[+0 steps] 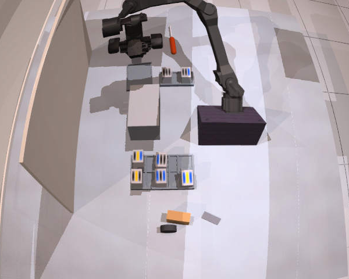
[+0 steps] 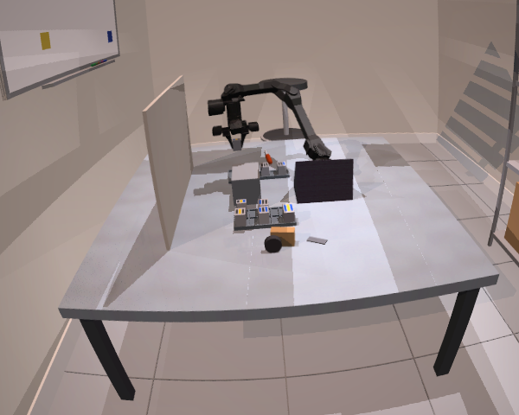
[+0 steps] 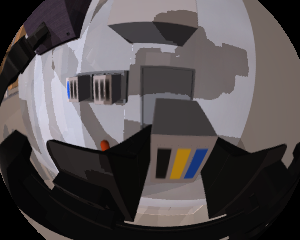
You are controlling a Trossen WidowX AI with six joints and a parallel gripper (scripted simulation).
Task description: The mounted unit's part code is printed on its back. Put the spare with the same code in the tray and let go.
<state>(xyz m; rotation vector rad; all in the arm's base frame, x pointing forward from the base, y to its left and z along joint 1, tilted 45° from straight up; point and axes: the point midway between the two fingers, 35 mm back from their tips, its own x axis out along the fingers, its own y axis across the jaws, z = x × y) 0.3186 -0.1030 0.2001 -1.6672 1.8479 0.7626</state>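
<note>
The shallow grey tray is 120 mm below my gripper tip. Round my gripper tip: holder 140 mm behind, 30 mm to the left, 120 mm below; spare block 30 mm above; grey box 20 mm behind, 200 mm to the left, 80 mm below.
</note>
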